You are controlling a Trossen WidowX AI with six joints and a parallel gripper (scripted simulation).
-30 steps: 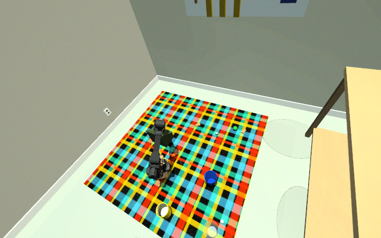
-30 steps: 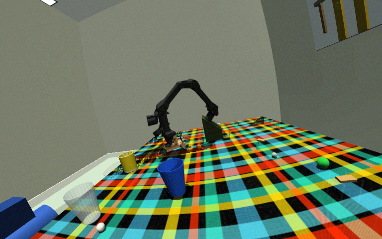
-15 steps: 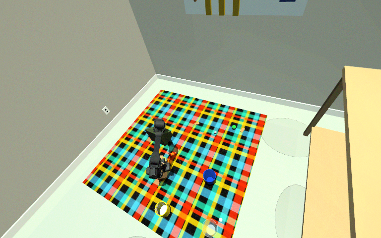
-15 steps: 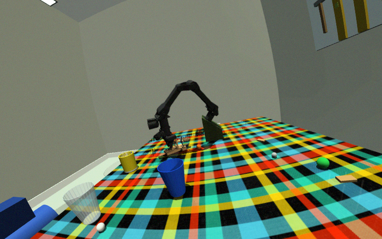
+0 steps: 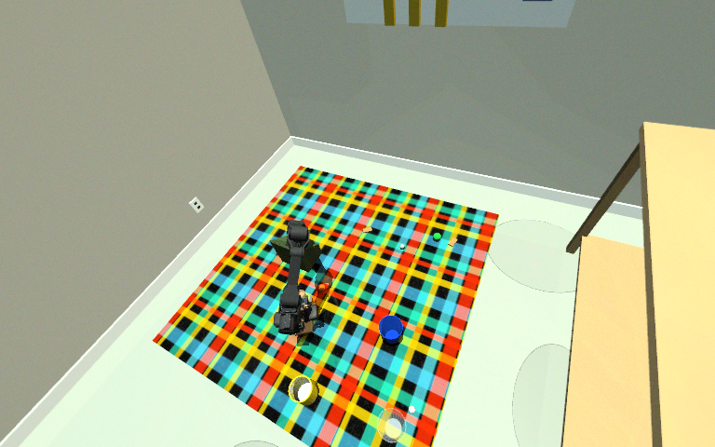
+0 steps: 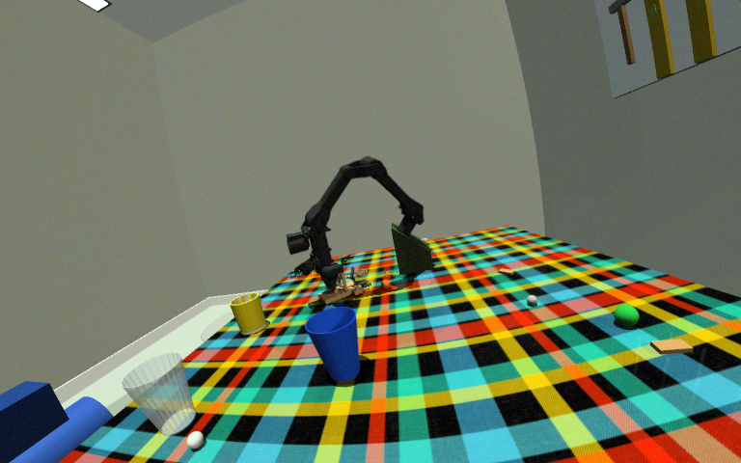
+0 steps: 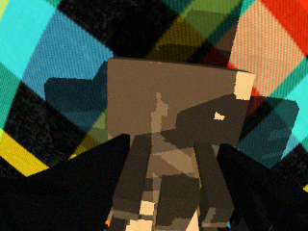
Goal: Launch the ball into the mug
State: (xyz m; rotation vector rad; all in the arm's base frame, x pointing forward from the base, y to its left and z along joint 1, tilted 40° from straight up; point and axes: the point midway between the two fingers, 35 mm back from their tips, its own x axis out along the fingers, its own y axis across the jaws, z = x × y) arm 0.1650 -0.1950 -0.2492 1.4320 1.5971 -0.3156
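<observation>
Now: the orange ball 1 cm ahead of my gripper tip, 19 cm to the left of it and 2 cm below it. Also, from my gripper tip: yellow mug (13 cm ahead, 24 cm to the right); then blue cup (40 cm ahead, 7 cm to the left); then wooden catapult (2 cm behind, 7 cm to the left, 2 cm above).
</observation>
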